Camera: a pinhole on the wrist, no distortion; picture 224 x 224 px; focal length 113.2 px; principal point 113.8 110.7 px. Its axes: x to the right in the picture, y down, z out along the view. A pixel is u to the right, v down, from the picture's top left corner.
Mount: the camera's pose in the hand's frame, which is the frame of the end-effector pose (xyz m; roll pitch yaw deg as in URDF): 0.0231 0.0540 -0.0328 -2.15 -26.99 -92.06
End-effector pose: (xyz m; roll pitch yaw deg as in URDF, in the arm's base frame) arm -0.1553 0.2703 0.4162 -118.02 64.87 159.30
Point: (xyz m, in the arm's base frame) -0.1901 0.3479 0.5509
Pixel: behind the camera
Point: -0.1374 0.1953 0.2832
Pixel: 166.7 178.6
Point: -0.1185 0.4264 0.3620
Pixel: behind the camera
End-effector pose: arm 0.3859 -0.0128 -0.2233 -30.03 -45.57 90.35
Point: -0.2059 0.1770 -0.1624
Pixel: 28.5 140.7
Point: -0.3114 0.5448 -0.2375
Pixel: outside the picture
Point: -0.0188 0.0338 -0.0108
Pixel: 95.5 148.7
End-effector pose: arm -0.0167 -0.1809 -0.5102 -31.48 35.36 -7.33
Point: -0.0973 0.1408 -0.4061
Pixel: 79.7 25.7
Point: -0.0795 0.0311 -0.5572
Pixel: 8.5 39.3
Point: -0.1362 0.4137 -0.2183
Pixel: 88.9 30.2
